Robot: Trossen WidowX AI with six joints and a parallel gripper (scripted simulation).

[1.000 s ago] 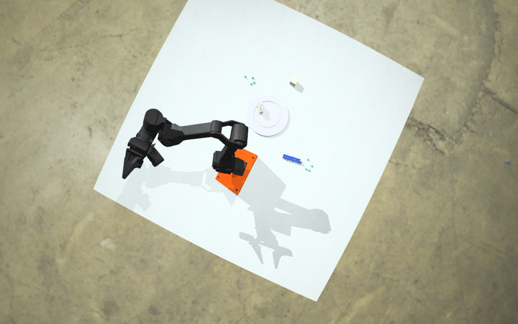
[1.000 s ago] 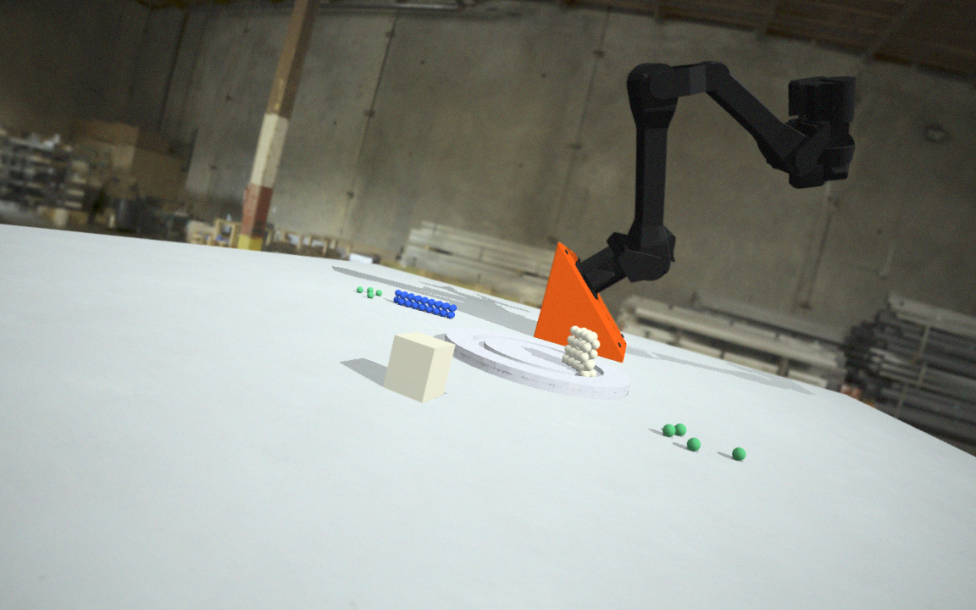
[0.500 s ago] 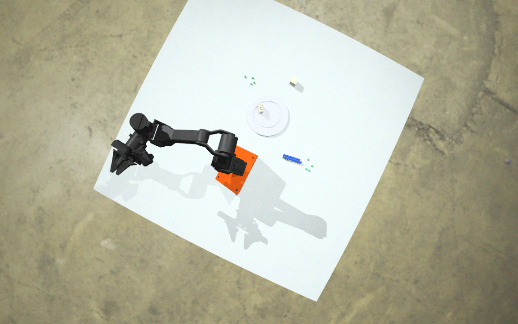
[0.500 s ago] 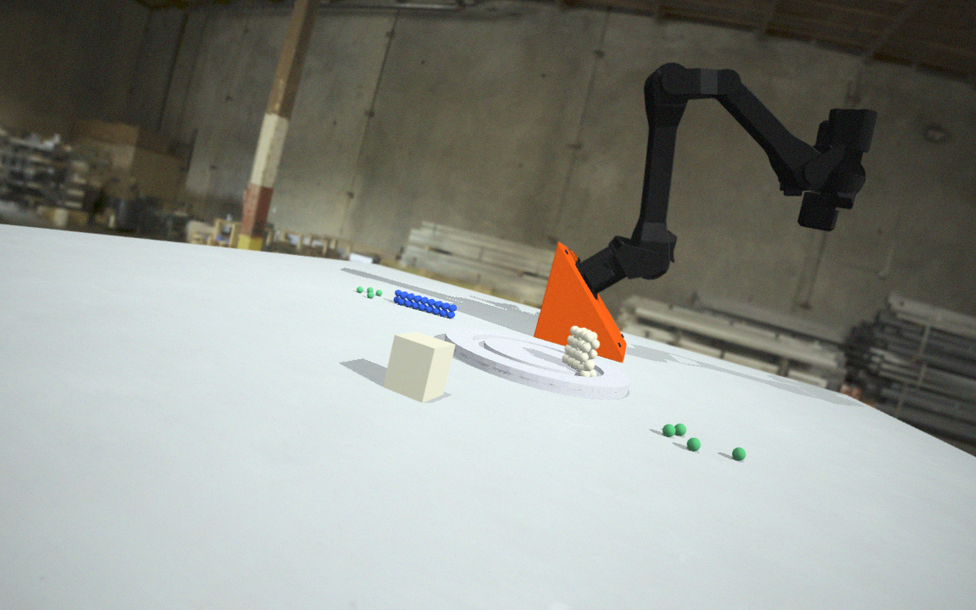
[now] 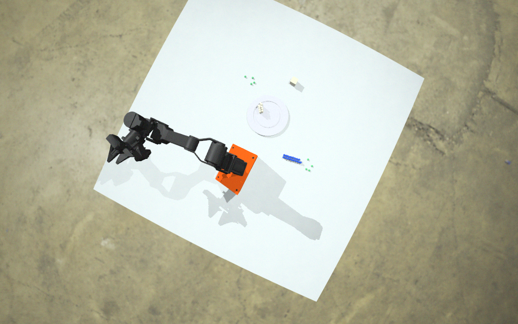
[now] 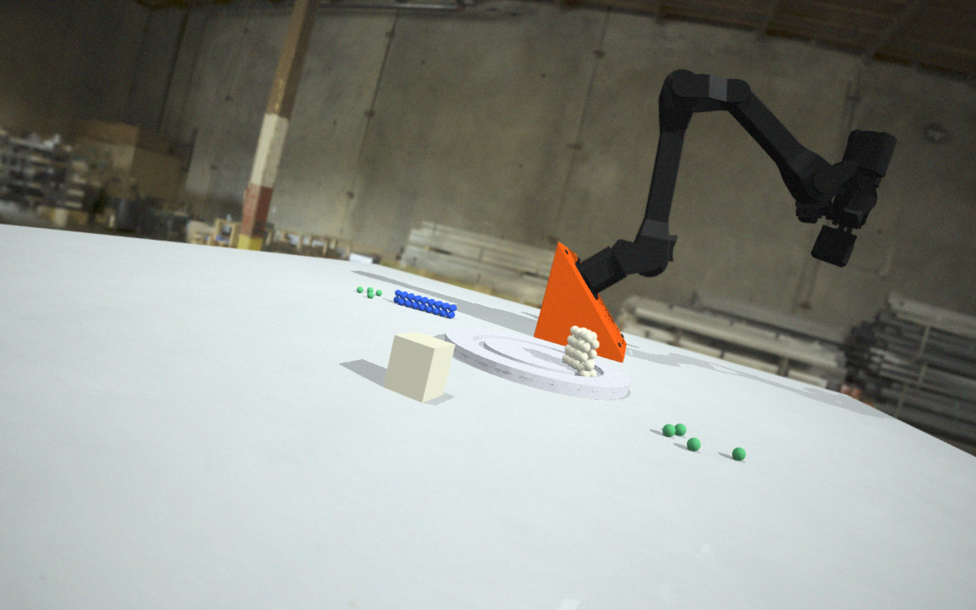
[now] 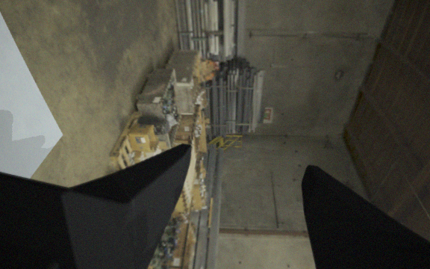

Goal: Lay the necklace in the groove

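The round bead board lies 49 cm to the right of my gripper tip, 41 cm ahead of it and 33 cm below it. Also, from my gripper tip: cream cube 62 cm ahead, 55 cm to the right, 32 cm below.
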